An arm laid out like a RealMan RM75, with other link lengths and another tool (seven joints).
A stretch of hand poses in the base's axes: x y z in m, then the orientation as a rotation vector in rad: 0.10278, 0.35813, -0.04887, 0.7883, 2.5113, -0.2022; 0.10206, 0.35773, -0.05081, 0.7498, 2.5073, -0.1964; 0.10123, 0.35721, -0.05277, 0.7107, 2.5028, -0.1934; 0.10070, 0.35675, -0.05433, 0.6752, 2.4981, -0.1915; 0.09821, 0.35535, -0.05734, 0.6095, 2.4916, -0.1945; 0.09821, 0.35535, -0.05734, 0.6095, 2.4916, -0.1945; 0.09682, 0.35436, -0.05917, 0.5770, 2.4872, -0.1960; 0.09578, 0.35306, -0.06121, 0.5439, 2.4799, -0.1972; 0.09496, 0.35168, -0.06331, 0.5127, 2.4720, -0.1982; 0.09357, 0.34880, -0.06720, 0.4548, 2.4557, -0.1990; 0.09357, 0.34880, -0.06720, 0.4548, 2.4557, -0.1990; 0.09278, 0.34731, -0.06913, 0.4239, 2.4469, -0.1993; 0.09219, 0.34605, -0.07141, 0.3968, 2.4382, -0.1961; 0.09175, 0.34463, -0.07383, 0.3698, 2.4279, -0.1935
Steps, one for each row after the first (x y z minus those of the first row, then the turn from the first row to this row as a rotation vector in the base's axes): -0.00072, -0.00040, -0.00194, -0.0071, -0.0119, 0.0273; -0.00155, -0.00092, -0.00390, -0.0163, -0.0232, 0.0546; -0.00208, -0.00138, -0.00546, -0.0252, -0.0335, 0.0793; -0.00457, -0.00278, -0.00847, -0.0454, -0.0477, 0.1244; -0.00457, -0.00278, -0.00847, -0.0454, -0.0477, 0.1244; -0.00596, -0.00377, -0.01030, -0.0556, -0.0554, 0.1467; -0.00700, -0.00507, -0.01234, -0.0666, -0.0657, 0.1693; -0.00782, -0.00645, -0.01444, -0.0772, -0.0761, 0.1906; -0.00921, -0.00933, -0.01833, -0.0965, -0.0965, 0.2305; -0.00921, -0.00933, -0.01833, -0.0965, -0.0965, 0.2305; -0.01000, -0.01082, -0.02026, -0.1067, -0.1071, 0.2520; -0.01059, -0.01208, -0.02254, -0.1136, -0.1181, 0.2715; -0.01103, -0.01350, -0.02496, -0.1213, -0.1303, 0.2908
